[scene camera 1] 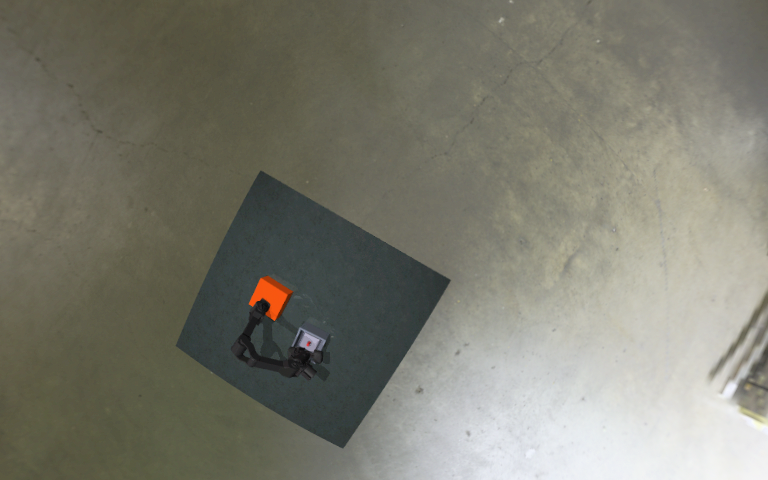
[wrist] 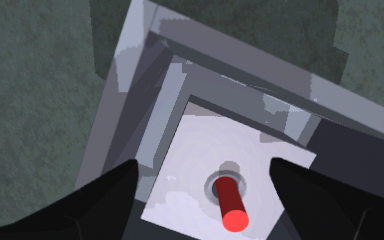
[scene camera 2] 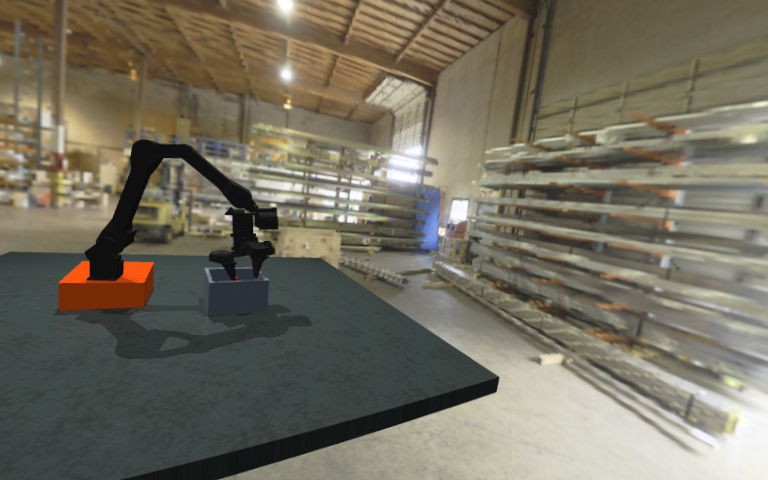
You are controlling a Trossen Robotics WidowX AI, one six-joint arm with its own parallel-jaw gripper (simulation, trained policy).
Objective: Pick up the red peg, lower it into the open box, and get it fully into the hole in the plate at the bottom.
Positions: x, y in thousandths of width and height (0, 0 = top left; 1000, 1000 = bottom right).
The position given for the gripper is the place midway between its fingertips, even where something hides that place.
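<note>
Scene camera 2 shows the gripper (scene camera 2: 320, 584), but scene camera 2 does not show the plate, hidden by the grey box. The wrist view takes in the plate (wrist: 548, 594) as well as the grey box (wrist: 418, 252) and a red peg (wrist: 608, 885), and the gripper (wrist: 535, 694) appears there too.
</note>
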